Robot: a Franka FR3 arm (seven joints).
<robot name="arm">
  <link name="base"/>
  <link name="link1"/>
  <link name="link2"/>
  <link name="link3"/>
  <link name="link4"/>
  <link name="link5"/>
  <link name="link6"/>
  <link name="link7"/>
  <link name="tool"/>
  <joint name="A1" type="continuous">
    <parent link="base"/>
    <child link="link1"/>
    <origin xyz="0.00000 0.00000 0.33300" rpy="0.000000 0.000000 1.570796"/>
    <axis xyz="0 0 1"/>
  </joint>
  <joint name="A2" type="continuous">
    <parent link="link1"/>
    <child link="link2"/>
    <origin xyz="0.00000 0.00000 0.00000" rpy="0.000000 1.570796 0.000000"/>
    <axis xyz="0 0 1"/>
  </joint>
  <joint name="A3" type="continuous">
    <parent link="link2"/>
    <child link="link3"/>
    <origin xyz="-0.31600 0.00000 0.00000" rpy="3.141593 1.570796 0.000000"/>
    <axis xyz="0 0 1"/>
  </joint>
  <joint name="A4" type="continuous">
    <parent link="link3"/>
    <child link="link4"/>
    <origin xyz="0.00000 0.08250 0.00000" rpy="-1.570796 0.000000 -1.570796"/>
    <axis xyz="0 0 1"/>
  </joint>
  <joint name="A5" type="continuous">
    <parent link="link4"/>
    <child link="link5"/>
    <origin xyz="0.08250 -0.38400 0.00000" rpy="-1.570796 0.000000 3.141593"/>
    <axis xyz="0 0 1"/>
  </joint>
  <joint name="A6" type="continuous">
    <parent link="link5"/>
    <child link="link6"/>
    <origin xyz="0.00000 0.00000 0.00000" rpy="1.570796 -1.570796 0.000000"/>
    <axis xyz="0 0 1"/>
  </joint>
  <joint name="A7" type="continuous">
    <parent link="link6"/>
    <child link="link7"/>
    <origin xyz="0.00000 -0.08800 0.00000" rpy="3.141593 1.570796 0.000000"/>
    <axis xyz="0 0 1"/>
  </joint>
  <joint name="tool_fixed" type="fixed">
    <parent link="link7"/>
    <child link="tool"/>
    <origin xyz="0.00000 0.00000 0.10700" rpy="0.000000 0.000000 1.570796"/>
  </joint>
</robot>
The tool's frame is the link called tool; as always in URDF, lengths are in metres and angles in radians. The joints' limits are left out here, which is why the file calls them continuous.
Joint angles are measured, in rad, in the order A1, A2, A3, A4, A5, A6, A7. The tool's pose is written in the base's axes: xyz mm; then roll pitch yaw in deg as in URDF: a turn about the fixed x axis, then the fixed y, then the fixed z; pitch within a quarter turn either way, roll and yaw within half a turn. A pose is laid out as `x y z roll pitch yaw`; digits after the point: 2 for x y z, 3 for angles.
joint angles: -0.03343 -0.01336 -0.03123 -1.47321 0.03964 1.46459 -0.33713
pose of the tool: 538.43 -30.41 668.09 -177.938 -1.015 15.839
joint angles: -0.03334 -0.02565 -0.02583 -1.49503 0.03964 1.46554 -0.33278
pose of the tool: 534.95 -27.31 664.72 -177.758 -0.547 15.901
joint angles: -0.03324 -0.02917 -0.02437 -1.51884 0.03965 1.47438 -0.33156
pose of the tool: 535.01 -26.52 656.37 -177.536 0.074 15.900
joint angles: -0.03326 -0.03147 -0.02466 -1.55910 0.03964 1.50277 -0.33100
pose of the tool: 537.25 -26.91 641.37 -177.350 0.593 15.788
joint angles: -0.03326 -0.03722 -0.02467 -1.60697 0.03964 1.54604 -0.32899
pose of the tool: 539.37 -27.21 625.78 -177.362 0.534 15.574
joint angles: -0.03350 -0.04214 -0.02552 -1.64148 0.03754 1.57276 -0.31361
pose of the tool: 539.72 -28.17 614.47 -177.426 0.767 14.573
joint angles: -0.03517 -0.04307 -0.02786 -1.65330 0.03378 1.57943 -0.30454
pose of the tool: 539.57 -30.78 609.95 -177.559 1.084 13.817
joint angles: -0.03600 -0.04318 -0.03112 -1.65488 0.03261 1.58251 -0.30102
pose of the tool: 539.67 -33.17 609.52 -177.647 1.022 13.376
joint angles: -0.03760 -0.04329 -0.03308 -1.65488 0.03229 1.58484 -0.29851
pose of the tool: 539.77 -35.17 609.78 -177.703 0.899 13.024
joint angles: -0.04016 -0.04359 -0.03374 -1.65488 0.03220 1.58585 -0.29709
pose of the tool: 539.68 -36.94 610.02 -177.729 0.831 12.756
